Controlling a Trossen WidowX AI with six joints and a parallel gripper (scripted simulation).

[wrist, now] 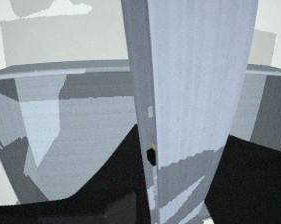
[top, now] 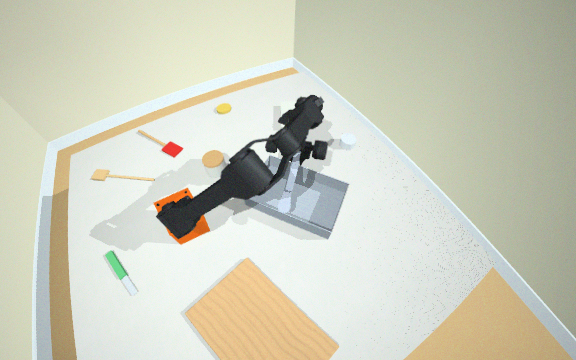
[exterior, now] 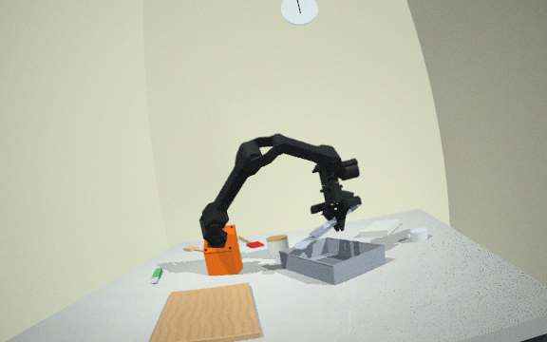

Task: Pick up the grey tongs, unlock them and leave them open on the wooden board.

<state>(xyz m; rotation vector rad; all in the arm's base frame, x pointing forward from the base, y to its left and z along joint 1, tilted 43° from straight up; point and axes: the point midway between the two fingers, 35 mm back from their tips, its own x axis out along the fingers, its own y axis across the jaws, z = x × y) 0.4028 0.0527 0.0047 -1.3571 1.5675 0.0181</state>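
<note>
Now: the wooden board 410 mm to the right of my gripper tip, 320 mm behind it and 90 mm below it. The rest, counted from my gripper tip: grey roasting tin (70 mm to the right, 70 mm below, 30 mm behind); then yellow disc (520 mm to the left, 130 mm behind, 90 mm below); then white block (320 mm to the left, 150 mm ahead, 80 mm below).
</note>
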